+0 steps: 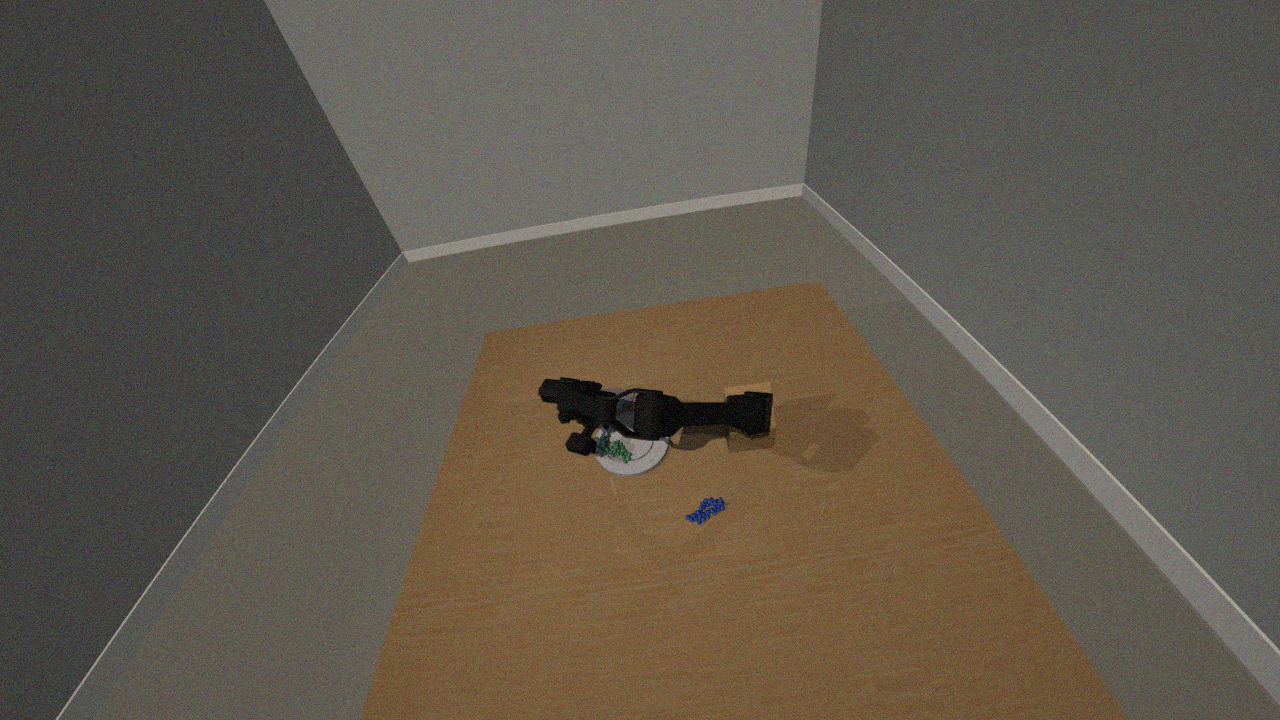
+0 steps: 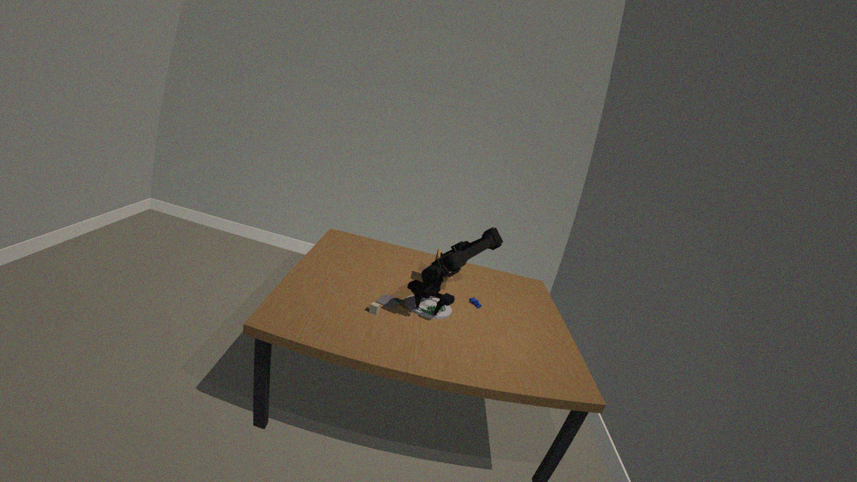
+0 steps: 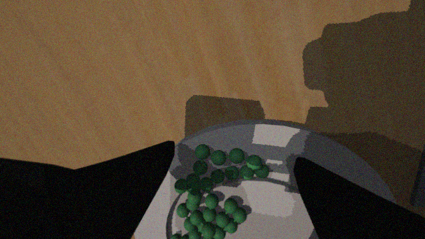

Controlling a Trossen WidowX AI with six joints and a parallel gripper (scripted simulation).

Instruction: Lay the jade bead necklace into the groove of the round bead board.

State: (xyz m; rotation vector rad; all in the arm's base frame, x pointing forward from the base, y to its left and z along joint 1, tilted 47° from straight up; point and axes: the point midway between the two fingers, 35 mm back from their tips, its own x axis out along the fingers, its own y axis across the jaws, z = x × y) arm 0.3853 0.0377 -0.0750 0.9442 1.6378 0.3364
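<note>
Now: gripper tip 80 mm past the round bead board, 10 mm to the right of it and 10 mm above it. Also, from my gripper tip: pale block 190 mm to the right, 100 mm ahead; then flat grey plate 160 mm to the right, 40 mm behind, 20 mm below.
</note>
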